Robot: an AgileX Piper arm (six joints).
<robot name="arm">
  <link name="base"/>
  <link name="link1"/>
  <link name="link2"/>
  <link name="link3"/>
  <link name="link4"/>
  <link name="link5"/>
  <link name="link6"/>
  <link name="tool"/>
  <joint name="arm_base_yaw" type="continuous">
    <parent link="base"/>
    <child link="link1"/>
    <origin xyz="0 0 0.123" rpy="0 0 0"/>
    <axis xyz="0 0 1"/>
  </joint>
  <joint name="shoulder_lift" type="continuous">
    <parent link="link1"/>
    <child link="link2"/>
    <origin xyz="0 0 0" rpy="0 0 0"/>
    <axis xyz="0 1 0"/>
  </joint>
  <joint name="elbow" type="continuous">
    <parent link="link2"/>
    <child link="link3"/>
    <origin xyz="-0.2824 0 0.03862" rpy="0 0 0"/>
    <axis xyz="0 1 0"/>
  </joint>
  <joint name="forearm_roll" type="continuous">
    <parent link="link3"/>
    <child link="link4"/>
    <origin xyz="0.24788 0 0.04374" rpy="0 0 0"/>
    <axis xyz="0.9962 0 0.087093"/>
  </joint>
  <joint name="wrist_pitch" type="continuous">
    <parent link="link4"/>
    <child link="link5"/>
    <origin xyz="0 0 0" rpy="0 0 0"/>
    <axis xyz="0 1 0"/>
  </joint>
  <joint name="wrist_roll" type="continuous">
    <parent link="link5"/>
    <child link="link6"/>
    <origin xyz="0.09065 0 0.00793" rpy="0 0 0"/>
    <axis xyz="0.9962 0 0.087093"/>
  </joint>
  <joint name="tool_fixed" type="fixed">
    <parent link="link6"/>
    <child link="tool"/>
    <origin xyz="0 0 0" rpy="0 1.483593 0"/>
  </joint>
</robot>
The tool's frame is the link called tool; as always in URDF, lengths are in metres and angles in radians. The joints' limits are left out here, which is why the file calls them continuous.
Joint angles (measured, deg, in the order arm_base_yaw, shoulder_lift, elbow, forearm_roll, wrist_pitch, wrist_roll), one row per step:
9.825 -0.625 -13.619 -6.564 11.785 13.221
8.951 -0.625 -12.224 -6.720 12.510 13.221
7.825 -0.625 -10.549 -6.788 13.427 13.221
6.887 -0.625 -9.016 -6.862 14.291 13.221
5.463 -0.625 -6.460 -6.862 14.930 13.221
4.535 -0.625 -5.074 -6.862 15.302 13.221
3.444 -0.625 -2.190 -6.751 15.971 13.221
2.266 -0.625 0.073 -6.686 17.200 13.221
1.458 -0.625 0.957 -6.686 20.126 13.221
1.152 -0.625 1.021 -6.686 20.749 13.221
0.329 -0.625 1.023 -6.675 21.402 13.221
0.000 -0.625 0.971 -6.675 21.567 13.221
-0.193 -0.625 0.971 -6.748 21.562 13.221
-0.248 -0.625 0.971 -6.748 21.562 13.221
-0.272 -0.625 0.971 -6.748 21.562 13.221
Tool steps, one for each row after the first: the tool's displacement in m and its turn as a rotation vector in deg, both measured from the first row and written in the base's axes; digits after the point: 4 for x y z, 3 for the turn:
0.0029 -0.0003 -0.0089 -0.465 2.067 -1.003
0.0060 -0.0009 -0.0199 -0.875 4.622 -2.249
0.0085 -0.0014 -0.0300 -1.228 6.988 -3.301
0.0120 -0.0024 -0.0457 -1.554 10.169 -4.785
0.0135 -0.0031 -0.0543 -1.686 11.926 -5.745
0.0161 -0.0040 -0.0722 -1.870 15.484 -6.859
0.0171 -0.0052 -0.0874 -1.995 18.982 -8.128
0.0164 -0.0065 -0.0971 -2.169 22.783 -9.228
0.0161 -0.0069 -0.0984 -2.160 23.472 -9.594
0.0158 -0.0078 -0.0994 -2.023 24.144 -10.469
0.0157 -0.0081 -0.0993 -1.959 24.264 -10.810
0.0157 -0.0083 -0.0993 -1.988 24.257 -11.021
0.0157 -0.0084 -0.0993 -1.977 24.258 -11.075
0.0157 -0.0084 -0.0993 -1.971 24.259 -11.099

